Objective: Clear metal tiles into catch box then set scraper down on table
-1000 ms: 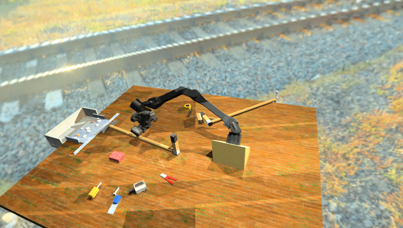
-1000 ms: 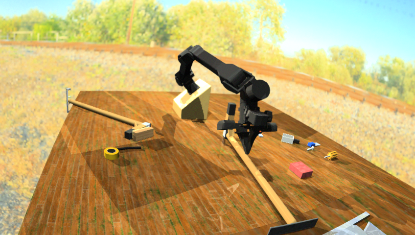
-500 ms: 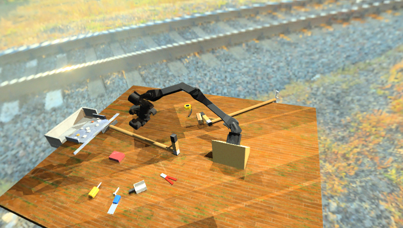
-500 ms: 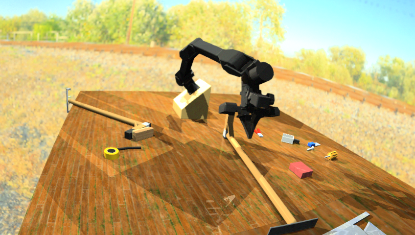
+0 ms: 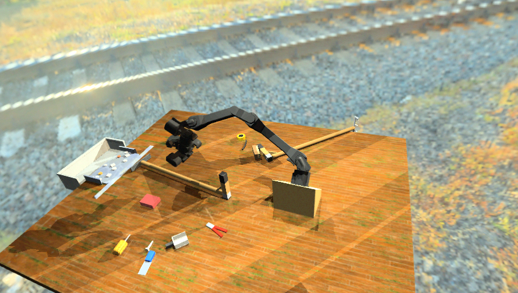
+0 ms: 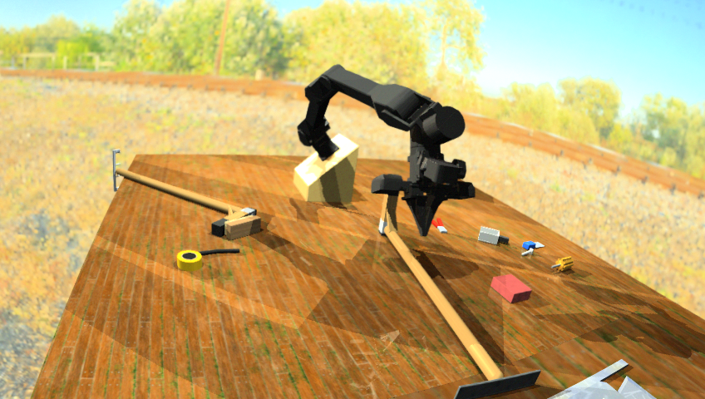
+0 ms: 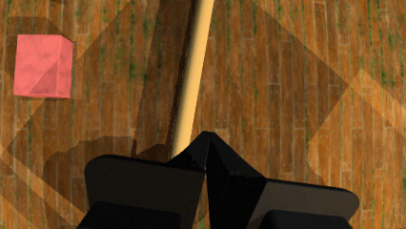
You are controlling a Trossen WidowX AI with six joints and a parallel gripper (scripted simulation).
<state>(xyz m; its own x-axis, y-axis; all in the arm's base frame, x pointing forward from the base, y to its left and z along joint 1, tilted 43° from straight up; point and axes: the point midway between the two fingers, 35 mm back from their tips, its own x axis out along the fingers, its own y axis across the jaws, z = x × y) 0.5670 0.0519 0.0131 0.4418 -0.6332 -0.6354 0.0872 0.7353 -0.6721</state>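
Now: the long scraper 2 cm ahead of my gripper tip, 2 cm to the left of it and 4 cm below it. From my gripper tip the other things lie so: red block (6 cm ahead, 20 cm to the left, 10 cm below); wooden block (25 cm behind, 30 cm to the right, 9 cm below); yellow tape roll (9 cm behind, 41 cm to the right, 10 cm below).
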